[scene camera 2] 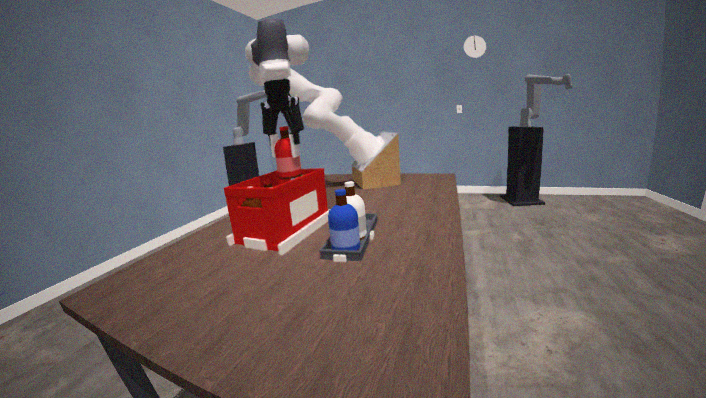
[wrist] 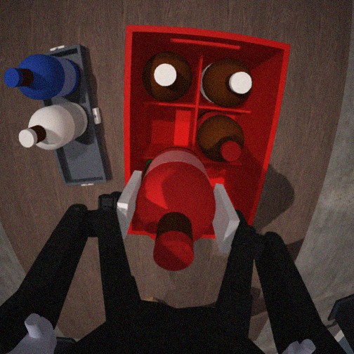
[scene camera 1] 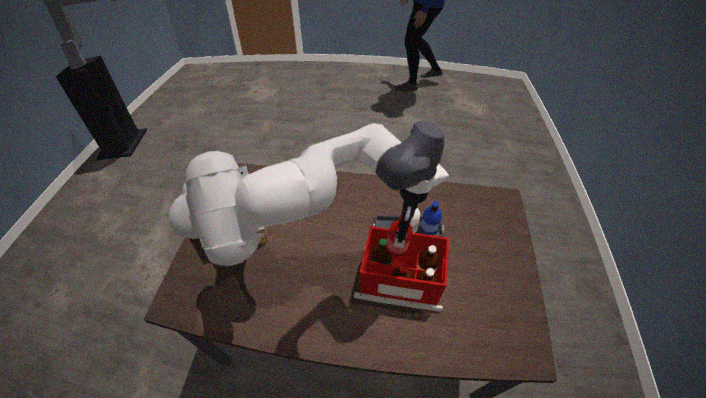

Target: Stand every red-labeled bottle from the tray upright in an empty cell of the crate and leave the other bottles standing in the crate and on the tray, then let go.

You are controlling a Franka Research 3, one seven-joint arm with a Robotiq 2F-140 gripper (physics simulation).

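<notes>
My gripper (scene camera 1: 401,233) (scene camera 2: 285,146) (wrist: 176,190) is shut on a red-labeled bottle (scene camera 1: 398,245) (scene camera 2: 288,162) (wrist: 175,192), held roughly upright, its base near rim height over the red crate (scene camera 1: 370,287) (scene camera 2: 260,215) (wrist: 128,100). In the wrist view it covers much of the near left cell; the middle left cell looks empty. Two white-capped brown bottles (wrist: 165,75) (wrist: 241,82) stand in the far cells, a red-capped bottle (wrist: 220,137) in the middle right cell. A green-capped bottle (scene camera 1: 383,243) stands in the crate, mostly hidden in the wrist view. The near right cell is partly hidden.
A dark grey tray (scene camera 2: 372,224) (wrist: 84,172) stands beside the crate. It bears a blue bottle (scene camera 1: 431,220) (scene camera 2: 344,225) (wrist: 45,76) and a white bottle (scene camera 2: 357,207) (wrist: 57,126), both standing. The crate walls and inner dividers surround the cells.
</notes>
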